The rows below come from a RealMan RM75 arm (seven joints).
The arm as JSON. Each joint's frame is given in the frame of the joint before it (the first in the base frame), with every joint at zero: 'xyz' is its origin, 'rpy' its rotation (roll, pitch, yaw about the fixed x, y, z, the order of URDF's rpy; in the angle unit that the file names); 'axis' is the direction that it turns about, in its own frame. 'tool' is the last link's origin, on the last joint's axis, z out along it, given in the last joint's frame.
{
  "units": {
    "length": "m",
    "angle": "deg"
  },
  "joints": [
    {
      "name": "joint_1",
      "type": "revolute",
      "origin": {
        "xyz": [
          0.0,
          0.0,
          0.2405
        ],
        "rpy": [
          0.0,
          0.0,
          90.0
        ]
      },
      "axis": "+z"
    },
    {
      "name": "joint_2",
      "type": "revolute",
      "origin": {
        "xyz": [
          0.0,
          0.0,
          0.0
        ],
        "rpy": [
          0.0,
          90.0,
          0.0
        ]
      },
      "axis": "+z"
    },
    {
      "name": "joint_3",
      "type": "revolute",
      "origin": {
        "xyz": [
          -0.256,
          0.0,
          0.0
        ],
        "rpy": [
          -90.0,
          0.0,
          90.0
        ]
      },
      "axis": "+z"
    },
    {
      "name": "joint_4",
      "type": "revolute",
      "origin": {
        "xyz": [
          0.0,
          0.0,
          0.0
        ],
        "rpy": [
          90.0,
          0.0,
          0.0
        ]
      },
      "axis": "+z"
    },
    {
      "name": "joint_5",
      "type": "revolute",
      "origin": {
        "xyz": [
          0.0,
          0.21,
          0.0
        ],
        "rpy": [
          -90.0,
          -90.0,
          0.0
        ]
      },
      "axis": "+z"
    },
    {
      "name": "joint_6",
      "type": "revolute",
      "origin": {
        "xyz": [
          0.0,
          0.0,
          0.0
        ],
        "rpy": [
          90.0,
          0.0,
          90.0
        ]
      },
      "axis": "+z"
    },
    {
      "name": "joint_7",
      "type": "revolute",
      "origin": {
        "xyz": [
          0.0,
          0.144,
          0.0
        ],
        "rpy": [
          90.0,
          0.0,
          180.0
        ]
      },
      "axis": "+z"
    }
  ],
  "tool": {
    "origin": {
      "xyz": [
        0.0,
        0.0,
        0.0
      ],
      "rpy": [
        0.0,
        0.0,
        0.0
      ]
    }
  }
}
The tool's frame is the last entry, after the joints.
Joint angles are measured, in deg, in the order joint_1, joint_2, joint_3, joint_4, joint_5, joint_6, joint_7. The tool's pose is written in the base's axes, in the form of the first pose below.
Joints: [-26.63 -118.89 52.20 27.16 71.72 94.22 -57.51]
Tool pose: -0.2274 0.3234 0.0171 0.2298 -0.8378 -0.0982 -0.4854
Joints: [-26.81 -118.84 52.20 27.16 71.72 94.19 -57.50]
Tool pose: -0.2266 0.3243 0.0173 0.2295 -0.8382 -0.0967 -0.4853
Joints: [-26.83 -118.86 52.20 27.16 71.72 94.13 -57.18]
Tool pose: -0.2265 0.3244 0.0172 0.2310 -0.8384 -0.0946 -0.4845
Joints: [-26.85 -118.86 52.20 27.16 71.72 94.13 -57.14]
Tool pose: -0.2264 0.3245 0.0172 0.2311 -0.8385 -0.0941 -0.4845
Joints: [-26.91 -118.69 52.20 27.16 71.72 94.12 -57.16]
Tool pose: -0.2267 0.3251 0.0182 0.2315 -0.8390 -0.0933 -0.4835
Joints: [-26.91 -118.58 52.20 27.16 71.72 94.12 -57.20]
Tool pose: -0.2270 0.3252 0.0189 0.2318 -0.8393 -0.0931 -0.4829
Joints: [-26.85 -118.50 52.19 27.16 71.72 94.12 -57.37]
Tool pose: -0.2277 0.3252 0.0194 0.2317 -0.8393 -0.0945 -0.4827
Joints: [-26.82 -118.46 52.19 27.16 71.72 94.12 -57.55]
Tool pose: -0.2280 0.3251 0.0196 0.2313 -0.8392 -0.0959 -0.4827
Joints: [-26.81 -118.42 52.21 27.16 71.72 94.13 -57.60]
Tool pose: -0.2281 0.3251 0.0198 0.2310 -0.8393 -0.0962 -0.4826
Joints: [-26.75 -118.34 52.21 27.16 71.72 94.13 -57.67]
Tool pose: -0.2288 0.3250 0.0203 0.2313 -0.8395 -0.0968 -0.4821
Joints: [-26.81 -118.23 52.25 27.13 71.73 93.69 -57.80]
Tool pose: -0.2295 0.3262 0.0206 0.2331 -0.8401 -0.0992 -0.4796
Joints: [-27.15 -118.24 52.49 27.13 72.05 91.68 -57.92]
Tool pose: -0.2305 0.3308 0.0181 0.2394 -0.8435 -0.1066 -0.4688
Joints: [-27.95 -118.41 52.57 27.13 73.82 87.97 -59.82]
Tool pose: -0.2323 0.3386 0.0113 0.2404 -0.8513 -0.1314 -0.4475
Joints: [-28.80 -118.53 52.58 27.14 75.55 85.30 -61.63]
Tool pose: -0.2325 0.3448 0.0058 0.2376 -0.8577 -0.1497 -0.4308
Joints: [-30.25 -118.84 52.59 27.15 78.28 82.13 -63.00]
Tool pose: -0.2302 0.3526 -0.0029 0.2333 -0.8685 -0.1615 -0.4064
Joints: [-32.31 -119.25 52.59 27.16 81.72 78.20 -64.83]
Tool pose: -0.2259 0.3628 -0.0133 0.2285 -0.8812 -0.1731 -0.3760
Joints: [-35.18 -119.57 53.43 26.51 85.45 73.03 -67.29]
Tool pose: -0.2200 0.3753 -0.0273 0.2222 -0.8958 -0.1877 -0.3360
